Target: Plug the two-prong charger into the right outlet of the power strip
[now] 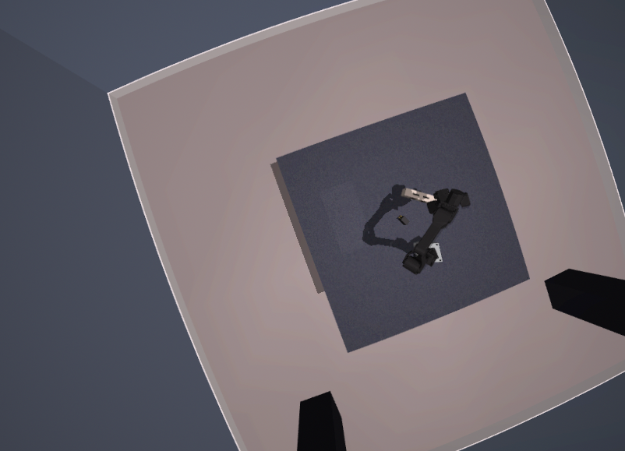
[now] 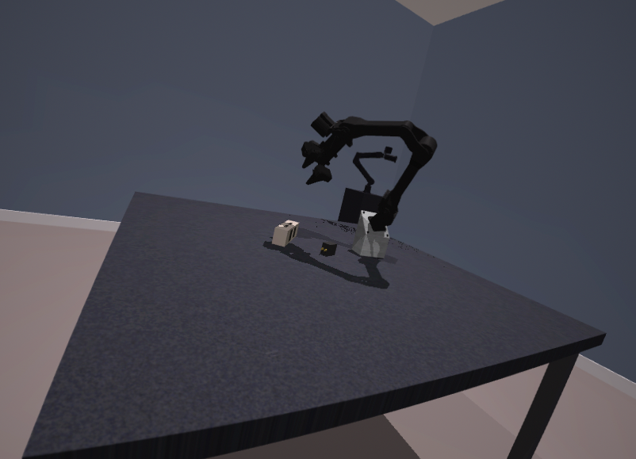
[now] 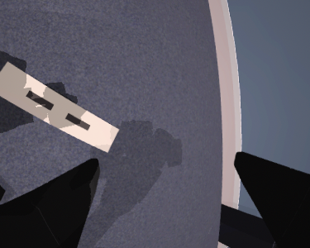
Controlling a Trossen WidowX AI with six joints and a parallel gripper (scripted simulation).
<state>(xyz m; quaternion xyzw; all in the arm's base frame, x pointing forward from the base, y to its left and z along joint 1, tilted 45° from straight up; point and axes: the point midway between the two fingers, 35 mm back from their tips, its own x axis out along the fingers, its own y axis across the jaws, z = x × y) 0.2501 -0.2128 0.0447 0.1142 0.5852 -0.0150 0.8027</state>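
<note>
The black two-prong charger lies 4 cm behind my gripper tip, 19 cm to the left of it and 22 cm below it.
</note>
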